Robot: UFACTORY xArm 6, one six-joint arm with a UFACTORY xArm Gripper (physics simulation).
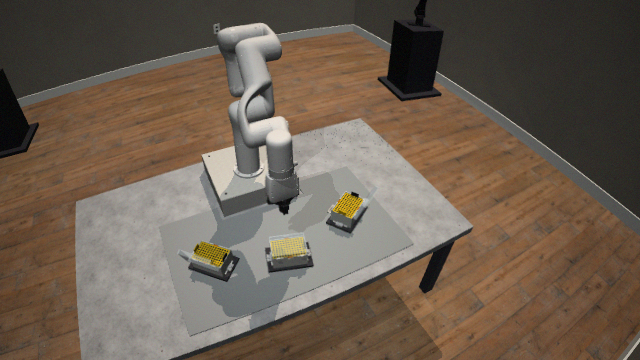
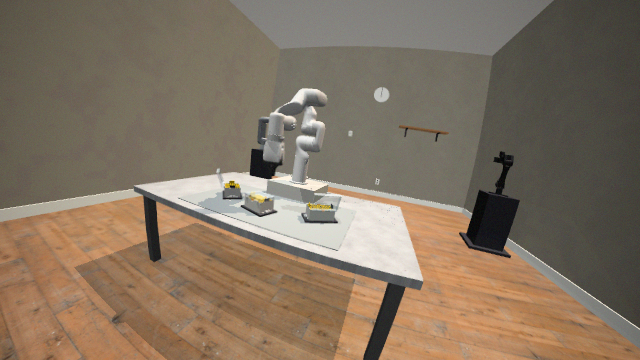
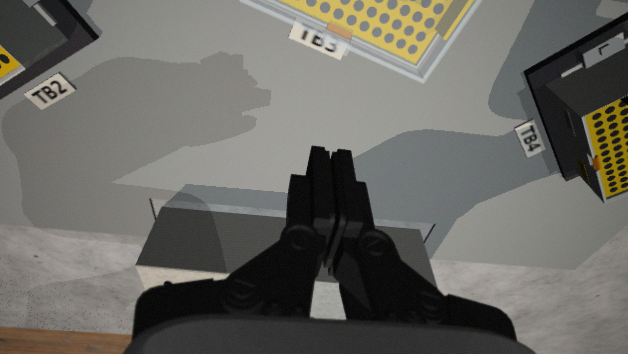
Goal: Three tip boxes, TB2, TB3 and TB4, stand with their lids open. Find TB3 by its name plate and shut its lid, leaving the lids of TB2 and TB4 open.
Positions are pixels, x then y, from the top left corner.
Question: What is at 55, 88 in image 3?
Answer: A name plate.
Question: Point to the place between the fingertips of my gripper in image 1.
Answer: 284, 211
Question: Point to a name plate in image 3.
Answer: At 527, 132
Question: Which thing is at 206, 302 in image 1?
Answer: A grey mat.
